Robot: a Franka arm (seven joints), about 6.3 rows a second.
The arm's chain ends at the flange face. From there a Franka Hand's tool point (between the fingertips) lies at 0.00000 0.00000 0.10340 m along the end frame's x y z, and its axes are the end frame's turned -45 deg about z.
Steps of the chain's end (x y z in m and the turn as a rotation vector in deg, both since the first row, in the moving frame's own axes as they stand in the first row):
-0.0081 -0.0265 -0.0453 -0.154 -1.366 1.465
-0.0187 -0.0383 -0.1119 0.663 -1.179 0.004
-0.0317 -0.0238 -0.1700 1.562 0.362 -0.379
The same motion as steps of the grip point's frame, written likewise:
0.0111 -0.0260 -0.0453 0.857 -1.075 1.465
0.0132 -0.0427 -0.1119 1.302 -0.365 0.004
-0.0031 -0.0408 -0.1700 0.849 1.360 -0.379

